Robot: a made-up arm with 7 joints.
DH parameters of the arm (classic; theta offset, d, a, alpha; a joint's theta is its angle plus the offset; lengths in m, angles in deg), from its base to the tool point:
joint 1: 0 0.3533 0 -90
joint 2: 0 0 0 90
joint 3: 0 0.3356 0.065 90
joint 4: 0 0 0.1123 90
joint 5: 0 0.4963 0 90
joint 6: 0 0 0.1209 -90
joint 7: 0 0.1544 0 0
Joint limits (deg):
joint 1: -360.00..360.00
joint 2: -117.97..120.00
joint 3: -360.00..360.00
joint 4: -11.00..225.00
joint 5: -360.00..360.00
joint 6: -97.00..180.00
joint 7: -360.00..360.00
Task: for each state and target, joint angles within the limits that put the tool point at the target. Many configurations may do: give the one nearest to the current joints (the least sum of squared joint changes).
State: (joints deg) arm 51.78 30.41 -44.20 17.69 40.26 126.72 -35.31
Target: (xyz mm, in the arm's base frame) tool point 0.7 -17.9 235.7
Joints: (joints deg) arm 52.40 37.59 -50.59 6.74 12.38 147.17 -35.31
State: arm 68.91 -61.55 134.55 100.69 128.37 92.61 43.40
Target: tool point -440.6 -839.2 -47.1
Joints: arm 73.49 -93.83 142.58 137.97 139.15 65.44 43.40
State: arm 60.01 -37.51 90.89 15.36 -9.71 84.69 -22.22
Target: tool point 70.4 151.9 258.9
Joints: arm 60.81 -47.91 90.51 2.76 -12.45 121.23 -22.22
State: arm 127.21 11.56 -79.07 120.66 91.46 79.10 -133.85
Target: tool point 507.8 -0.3 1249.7
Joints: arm 129.00 -20.84 -93.40 142.20 98.38 50.97 -133.85
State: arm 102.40 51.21 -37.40 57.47 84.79 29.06 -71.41
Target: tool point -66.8 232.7 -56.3
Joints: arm 118.88 22.56 -13.73 17.78 81.67 48.95 -71.41
